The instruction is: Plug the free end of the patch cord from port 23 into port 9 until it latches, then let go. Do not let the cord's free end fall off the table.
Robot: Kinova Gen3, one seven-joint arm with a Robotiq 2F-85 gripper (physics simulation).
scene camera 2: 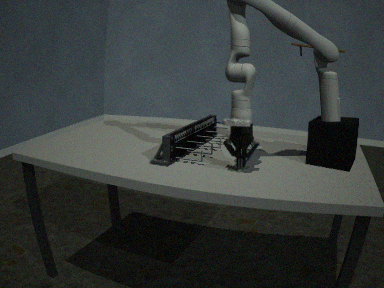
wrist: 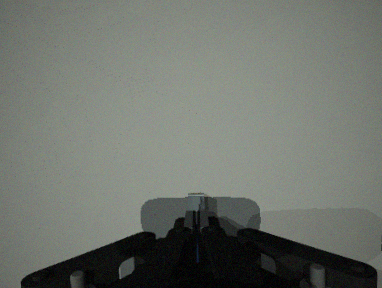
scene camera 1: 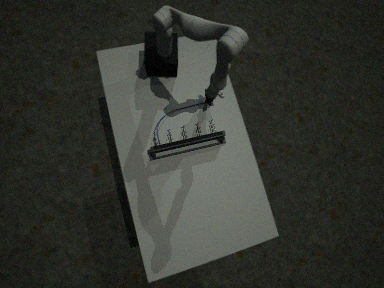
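Seen in the pictures: gripper, fingertip midpoint: (scene camera 2: 240, 168) (wrist: 197, 223) (scene camera 1: 206, 101); arm's base, origin of the base link: (scene camera 2: 330, 120) (scene camera 1: 164, 50).
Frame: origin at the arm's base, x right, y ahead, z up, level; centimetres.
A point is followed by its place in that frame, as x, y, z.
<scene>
The blue patch cord (scene camera 1: 187, 106) {-9.3, 33.6, -16.9} (wrist: 197, 254) {-21.4, 32.9, -16.9} arcs over the table from the left end of the black patch panel (scene camera 1: 187, 143) {-2.2, 60.8, -7.5} (scene camera 2: 168, 146) {-28.1, 58.0, -10.9} to my gripper (scene camera 1: 209, 104) {-23.7, 32.8, -16.8} (scene camera 2: 240, 166) {-23.7, 32.8, -16.8} (wrist: 197, 223) {-23.7, 32.8, -16.8}. My gripper points down with its fingertips close to the table, on the robot-base side of the panel. It is shut on the cord's free end; a blue line shows between the fingers. The pale plug (wrist: 196, 202) {-25.3, 32.7, -16.6} shows at the fingertips in the wrist view, partly hidden by them. The port numbers are too small to read, so ports 9 and 23 cannot be told apart.
Several thin cable-support bars (scene camera 1: 183, 132) {-3.2, 51.1, -15.9} (scene camera 2: 202, 156) {-23.5, 47.1, -14.3} stick out from the panel towards my gripper's side. The black base box (scene camera 1: 161, 62) {3.4, 7.3, -0.9} (scene camera 2: 332, 145) {-9.1, -1.5, -8.3} stands at one end of the white table (scene camera 1: 220, 200) {-16.7, 101.6, -17.6} (scene camera 2: 75, 150) {-30.4, 104.4, -17.5}. In scene camera 1, the right table edge is near my gripper.
</scene>
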